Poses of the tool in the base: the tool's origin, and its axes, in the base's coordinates. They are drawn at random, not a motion.
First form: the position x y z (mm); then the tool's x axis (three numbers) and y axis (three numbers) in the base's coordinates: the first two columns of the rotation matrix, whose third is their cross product.
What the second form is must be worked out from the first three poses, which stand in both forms.
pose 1, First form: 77.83 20.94 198.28 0.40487 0.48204 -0.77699 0.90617 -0.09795 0.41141
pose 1, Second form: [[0.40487 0.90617 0.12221 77.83], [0.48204 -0.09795 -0.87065 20.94], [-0.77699 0.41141 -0.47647 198.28], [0 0 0 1]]
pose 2, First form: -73.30 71.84 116.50 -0.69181 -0.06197 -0.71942 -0.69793 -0.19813 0.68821
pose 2, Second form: [[-0.69181 -0.69793 -0.18519 -73.30], [-0.06197 -0.19813 0.97822 71.84], [-0.71942 0.68821 0.09382 116.50], [0 0 0 1]]
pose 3, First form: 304.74 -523.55 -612.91 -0.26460 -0.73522 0.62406 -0.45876 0.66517 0.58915
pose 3, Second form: [[-0.26460 -0.45876 -0.84826 304.74], [-0.73522 0.66517 -0.13040 -523.55], [0.62406 0.58915 -0.51329 -612.91], [0 0 0 1]]
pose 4, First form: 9.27 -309.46 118.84 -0.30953 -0.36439 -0.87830 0.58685 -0.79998 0.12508
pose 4, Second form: [[-0.30953 0.58685 -0.74820 9.27], [-0.36439 -0.79998 -0.47671 -309.46], [-0.87830 0.12508 0.46146 118.84], [0 0 0 1]]
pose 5, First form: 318.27 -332.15 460.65 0.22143 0.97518 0.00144 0.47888 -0.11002 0.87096
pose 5, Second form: [[0.22143 0.47888 0.84950 318.27], [0.97518 -0.11002 -0.19217 -332.15], [0.00144 0.87096 -0.49136 460.65], [0 0 0 1]]
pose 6, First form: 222.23 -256.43 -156.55 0.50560 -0.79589 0.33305 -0.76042 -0.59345 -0.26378
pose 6, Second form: [[0.50560 -0.76042 0.40759 222.23], [-0.79589 -0.59345 -0.11989 -256.43], [0.33305 -0.26378 -0.90526 -156.55], [0 0 0 1]]
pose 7, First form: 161.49 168.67 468.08 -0.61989 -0.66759 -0.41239 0.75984 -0.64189 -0.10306
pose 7, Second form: [[-0.61989 0.75984 -0.19591 161.49], [-0.66759 -0.64189 -0.37724 168.67], [-0.41239 -0.10306 0.90516 468.08], [0 0 0 1]]
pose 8, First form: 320.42 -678.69 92.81 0.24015 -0.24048 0.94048 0.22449 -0.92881 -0.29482
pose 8, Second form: [[0.24015 0.22449 0.94443 320.42], [-0.24048 -0.92881 0.28193 -678.69], [0.94048 -0.29482 -0.16907 92.81], [0 0 0 1]]
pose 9, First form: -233.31 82.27 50.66 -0.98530 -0.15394 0.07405 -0.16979 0.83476 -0.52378
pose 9, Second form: [[-0.98530 -0.16979 0.01882 -233.31], [-0.15394 0.83476 -0.52865 82.27], [0.07405 -0.52378 -0.84863 50.66], [0 0 0 1]]
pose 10, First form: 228.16 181.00 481.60 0.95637 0.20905 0.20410 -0.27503 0.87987 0.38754
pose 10, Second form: [[0.95637 -0.27503 -0.09857 228.16], [0.20905 0.87987 -0.42677 181.00], [0.20410 0.38754 0.89898 481.60], [0 0 0 1]]
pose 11, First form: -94.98 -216.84 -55.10 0.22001 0.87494 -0.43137 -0.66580 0.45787 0.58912
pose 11, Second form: [[0.22001 -0.66580 0.71296 -94.98], [0.87494 0.45787 0.15759 -216.84], [-0.43137 0.58912 0.68327 -55.10], [0 0 0 1]]
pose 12, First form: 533.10 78.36 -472.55 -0.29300 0.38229 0.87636 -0.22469 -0.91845 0.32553
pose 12, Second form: [[-0.29300 -0.22469 0.92934 533.10], [0.38229 -0.91845 -0.10153 78.36], [0.87636 0.32553 0.35500 -472.55], [0 0 0 1]]
